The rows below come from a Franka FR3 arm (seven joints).
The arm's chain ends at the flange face. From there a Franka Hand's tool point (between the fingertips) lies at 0.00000 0.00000 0.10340 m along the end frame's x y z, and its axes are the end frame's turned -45 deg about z.
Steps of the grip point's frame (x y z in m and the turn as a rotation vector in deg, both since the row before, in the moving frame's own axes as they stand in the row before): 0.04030 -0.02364 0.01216 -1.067 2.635 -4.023; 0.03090 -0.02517 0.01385 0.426 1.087 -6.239; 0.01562 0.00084 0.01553 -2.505 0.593 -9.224; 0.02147 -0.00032 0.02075 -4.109 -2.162 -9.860; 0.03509 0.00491 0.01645 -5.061 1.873 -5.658; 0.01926 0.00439 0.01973 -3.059 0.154 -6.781
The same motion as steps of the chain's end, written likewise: 0.00713 -0.04305 0.01229 1.109 2.618 -4.023; 0.00331 -0.03767 0.01387 1.070 0.467 -6.239; 0.00751 -0.01256 0.01563 -1.352 2.191 -9.224; 0.01180 -0.02315 0.02109 -4.434 1.377 -9.860; 0.01926 -0.02496 0.01691 -2.254 4.903 -5.658; 0.01242 -0.01397 0.01988 -2.054 2.272 -6.781
